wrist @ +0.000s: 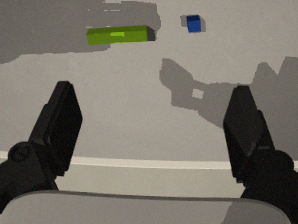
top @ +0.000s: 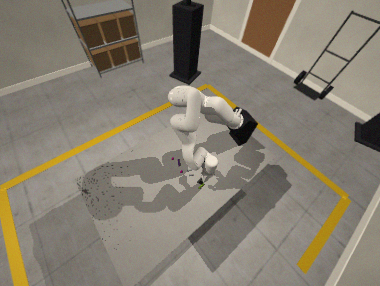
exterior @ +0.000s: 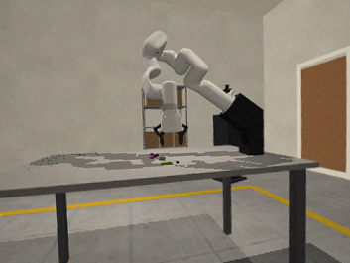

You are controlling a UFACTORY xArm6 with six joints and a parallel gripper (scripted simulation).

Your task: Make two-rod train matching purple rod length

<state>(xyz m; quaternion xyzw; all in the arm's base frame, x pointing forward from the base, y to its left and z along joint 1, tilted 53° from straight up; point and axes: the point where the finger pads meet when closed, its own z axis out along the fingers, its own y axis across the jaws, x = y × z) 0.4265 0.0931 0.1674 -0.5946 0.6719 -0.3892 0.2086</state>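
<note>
The lime rod lies 3 cm ahead of my hand, 1 cm to the right of it and 9 cm below it. The rest, counted from my hand: blue rod: 3 cm behind, 9 cm below; then purple rod: 4 cm behind, 25 cm to the right, 9 cm below.
</note>
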